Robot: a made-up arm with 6 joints.
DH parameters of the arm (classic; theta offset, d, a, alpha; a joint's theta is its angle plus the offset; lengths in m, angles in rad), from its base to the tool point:
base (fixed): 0.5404 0 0.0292 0
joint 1: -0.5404 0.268 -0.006 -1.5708
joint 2: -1.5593 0 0.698 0
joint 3: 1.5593 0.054 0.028 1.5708
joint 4: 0 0.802 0.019 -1.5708
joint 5: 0 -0.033 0.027 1.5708
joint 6: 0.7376 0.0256 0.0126 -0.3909
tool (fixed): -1.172 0.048 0 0
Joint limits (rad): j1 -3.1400..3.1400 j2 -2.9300..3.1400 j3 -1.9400..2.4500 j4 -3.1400..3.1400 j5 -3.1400..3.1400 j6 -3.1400..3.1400
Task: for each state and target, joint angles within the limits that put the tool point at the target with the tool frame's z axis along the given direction. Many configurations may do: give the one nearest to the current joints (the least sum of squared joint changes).
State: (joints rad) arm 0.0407 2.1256 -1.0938 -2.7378 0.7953 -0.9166
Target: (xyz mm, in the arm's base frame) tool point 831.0 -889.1 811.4 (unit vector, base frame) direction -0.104 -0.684 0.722
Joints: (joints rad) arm -0.8636 1.7360 -1.0022 -2.6213 0.4213 -0.7670
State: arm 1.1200 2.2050 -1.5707 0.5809 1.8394 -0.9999
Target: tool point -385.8 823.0 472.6 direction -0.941 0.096 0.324
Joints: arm 1.9094 2.3410 -1.9384 0.8516 1.0810 -0.6747
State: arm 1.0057 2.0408 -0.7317 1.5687 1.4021 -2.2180
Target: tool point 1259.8 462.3 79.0 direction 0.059 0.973 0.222
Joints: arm 0.2268 2.2568 -1.0901 1.6178 0.8343 -2.1727
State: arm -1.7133 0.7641 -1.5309 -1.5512 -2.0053 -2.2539
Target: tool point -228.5 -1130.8 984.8 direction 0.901 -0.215 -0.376
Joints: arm -1.8936 1.4283 -0.7644 -1.6964 -2.3132 -2.1762
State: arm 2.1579 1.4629 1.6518 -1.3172 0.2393 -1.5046
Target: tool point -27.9 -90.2 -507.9 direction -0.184 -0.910 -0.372
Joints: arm 1.2374 2.0005 2.1596 -1.8186 -0.2614 -1.7822
